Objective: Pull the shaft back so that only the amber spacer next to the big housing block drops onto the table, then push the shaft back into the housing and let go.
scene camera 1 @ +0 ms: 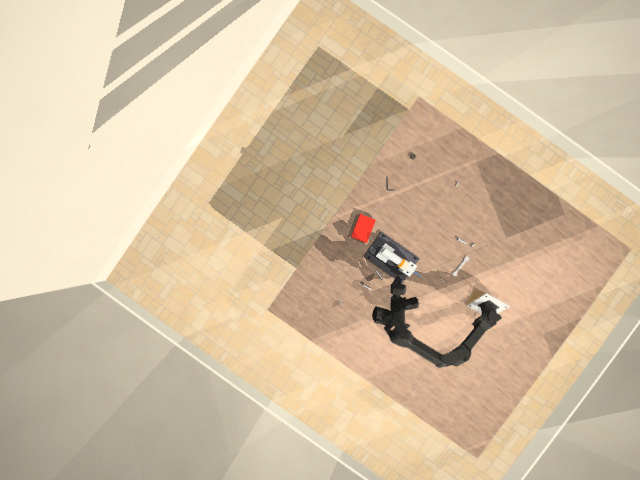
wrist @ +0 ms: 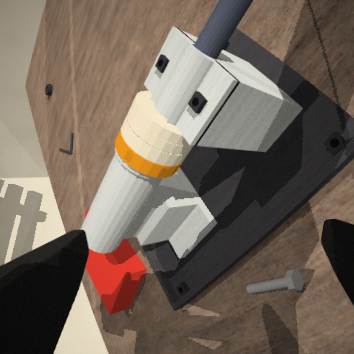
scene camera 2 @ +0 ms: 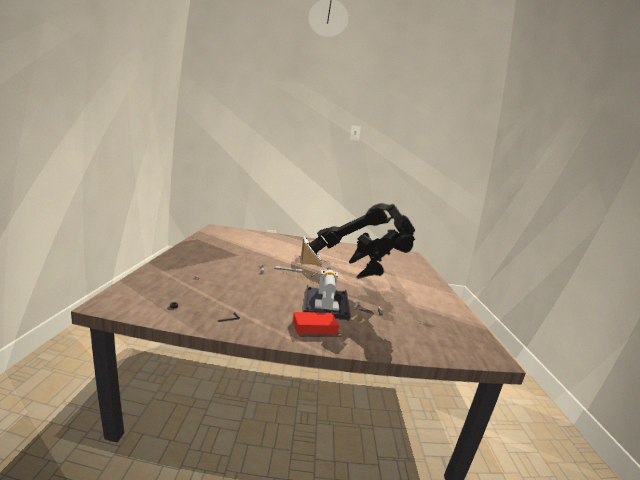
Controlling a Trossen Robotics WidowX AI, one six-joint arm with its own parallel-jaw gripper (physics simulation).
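Places are measured from the arm's base along level axes (x right, y down, z ahead), in centimetres.
Pixels of known places: gripper, fingertip midpoint: (scene camera 1: 397,281) (wrist: 205,236) (scene camera 2: 353,270); arm's base at its link origin: (scene camera 1: 488,306) (scene camera 2: 312,248).
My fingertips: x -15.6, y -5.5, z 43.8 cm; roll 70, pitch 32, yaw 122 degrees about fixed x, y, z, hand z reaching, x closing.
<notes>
For each thing: its top centre in the pictures, then the offset to it from my fingertips. "spot": a spot on its surface instead. Level surfaces: height alone.
- blue-grey shaft at a spot on its surface: (wrist: 220,30) (scene camera 1: 415,273) spot: dz -5.4, dx +7.6, dy +2.8 cm
- amber spacer at its top centre: (wrist: 119,145) (scene camera 1: 402,263) dz +2.7, dx +8.2, dy +0.9 cm
- red block at its top centre: (wrist: 96,260) (scene camera 2: 316,318) (scene camera 1: 363,228) dz +25.8, dx +11.6, dy +8.1 cm
- loose bolt at its top centre: (wrist: 263,289) dz +6.3, dx -2.4, dy +9.4 cm
- wrench at its top centre: (scene camera 1: 461,266) dz -24.4, dx +24.4, dy +10.4 cm
- hex key at its top centre: (scene camera 1: 390,183) dz +27.4, dx +37.7, dy +10.7 cm
- dark nut at its top centre: (scene camera 1: 413,156) dz +26.2, dx +54.8, dy +10.1 cm
- wooden table at its surface level: dy +11.1 cm
In the wrist view, the blue-grey shaft (wrist: 220,30) (scene camera 1: 418,274) sticks out of a light block (wrist: 245,112) with two dark bolts. Cream spacers (wrist: 155,127) lie against this block. The amber spacer (wrist: 147,161) (scene camera 1: 401,262) sits in line between them and a thick light-grey cylinder (wrist: 117,205) (scene camera 2: 326,288). All stand above a dark base plate (wrist: 225,245). My gripper (wrist: 205,236) (scene camera 2: 355,269) is open and empty, beside and above the assembly, apart from the shaft. The shaft inside the spacers is hidden.
A red block (scene camera 1: 363,228) (scene camera 2: 315,323) (wrist: 114,280) lies close to the plate's cylinder end. A loose bolt (wrist: 275,285) lies beside the plate. A wrench (scene camera 1: 460,266), a hex key (scene camera 1: 388,184) and a dark nut (scene camera 1: 412,155) lie on the wooden table (scene camera 1: 439,403).
</notes>
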